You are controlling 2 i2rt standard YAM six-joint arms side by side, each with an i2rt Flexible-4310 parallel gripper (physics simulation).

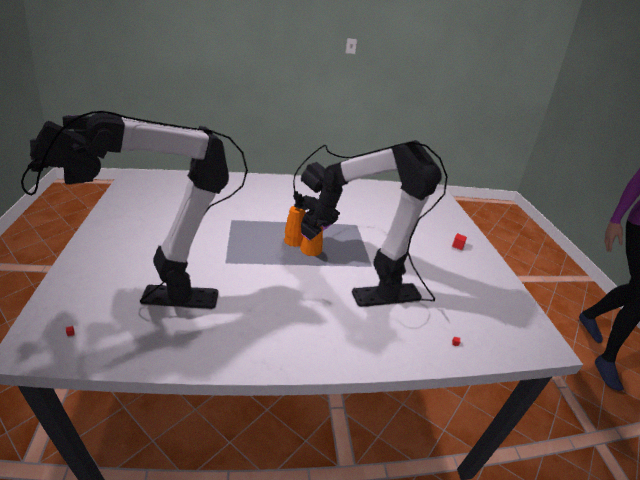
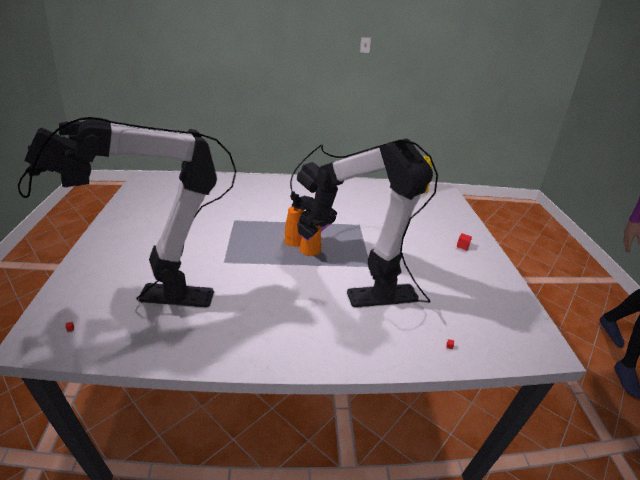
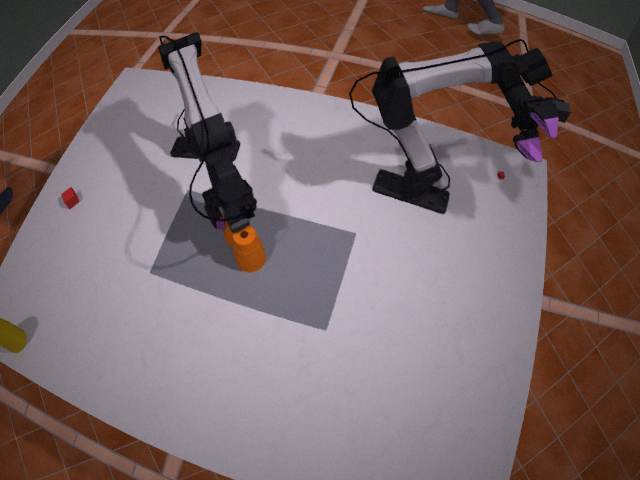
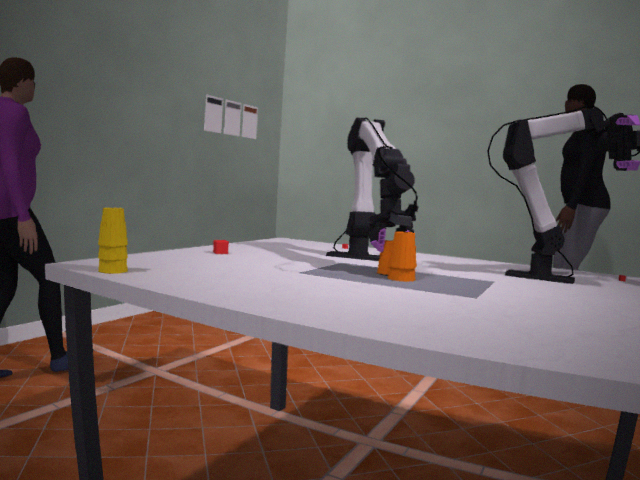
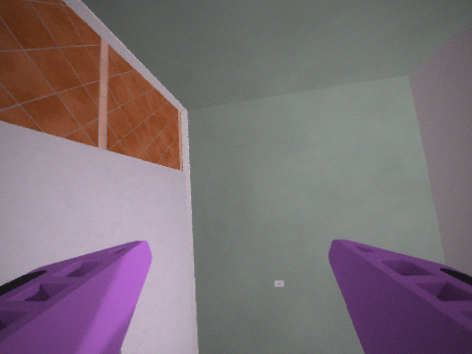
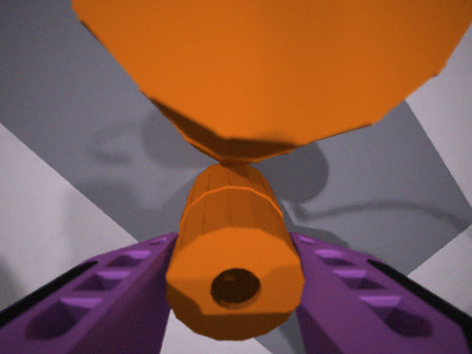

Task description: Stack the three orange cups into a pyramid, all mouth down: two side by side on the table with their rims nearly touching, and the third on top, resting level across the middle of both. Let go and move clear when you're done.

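Frame: origin at the left arm's base, x ahead, y left, z up, level; centimetres.
Seen in the pictures: left gripper, fingertip midpoint: (image 3: 546, 150) (image 4: 638, 143) (image 5: 239, 248); right gripper, fingertip midpoint: (image 1: 313, 235) (image 2: 312, 235) (image 6: 233, 240); left arm's base, link origin: (image 1: 180, 297) (image 2: 176, 296) (image 3: 411, 192) (image 4: 539, 278); right arm's base, link origin: (image 1: 386, 295) (image 2: 382, 296) (image 4: 357, 257).
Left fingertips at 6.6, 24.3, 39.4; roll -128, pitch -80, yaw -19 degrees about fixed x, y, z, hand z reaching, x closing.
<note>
Offsets run from my left fingertips to a thing's top centre, as dx, dy, dz. Level surfaces: height alone.
A tall orange body {+24.9, -55.3, -27.5} (image 1: 294, 229) (image 2: 293, 229) (image 3: 250, 258) (image 4: 402, 258) (image 6: 260, 60) stands mouth down on the grey mat {dz -39.3} (image 1: 253, 253). It has a band low on its side and looks like two nested cups, though this is hard to tell. A shorter-looking orange cup {+19.9, -60.8, -30.4} (image 1: 311, 245) (image 2: 310, 245) (image 4: 384, 260) (image 6: 232, 250), also mouth down, is right beside it at mat level. My right gripper (image 1: 316, 232) (image 6: 233, 240) is shut on this cup, one finger on each side. A third separate orange cup does not show. My left gripper (image 3: 546, 147) (image 5: 239, 248) is open and empty, high near the table edge.
Nested yellow cups {+71.3, -109.7, -24.2} (image 3: 11, 335) (image 4: 112, 237) stand near a table corner. A large red cube {+27.1, -115.6, -35.4} (image 1: 459, 241) (image 3: 70, 197) and two small red cubes {-20.3, -97.2, -37.8} (image 1: 455, 341) {-22.3, +0.0, -37.8} (image 1: 70, 330) lie on the table {dz -39.4} (image 1: 289, 356). People stand on the floor beyond the table.
</note>
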